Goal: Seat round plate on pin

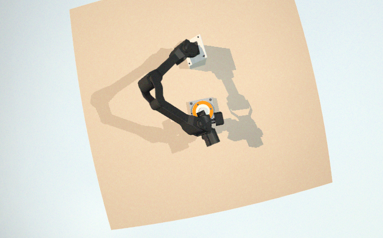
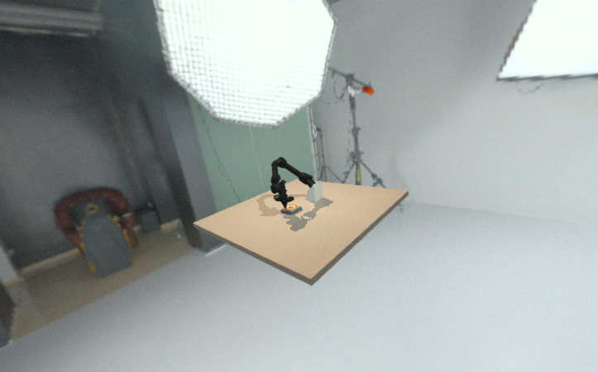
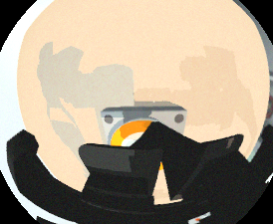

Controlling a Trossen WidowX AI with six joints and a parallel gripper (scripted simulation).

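The round plate lies 3 cm behind my gripper tip and 1 cm below it.
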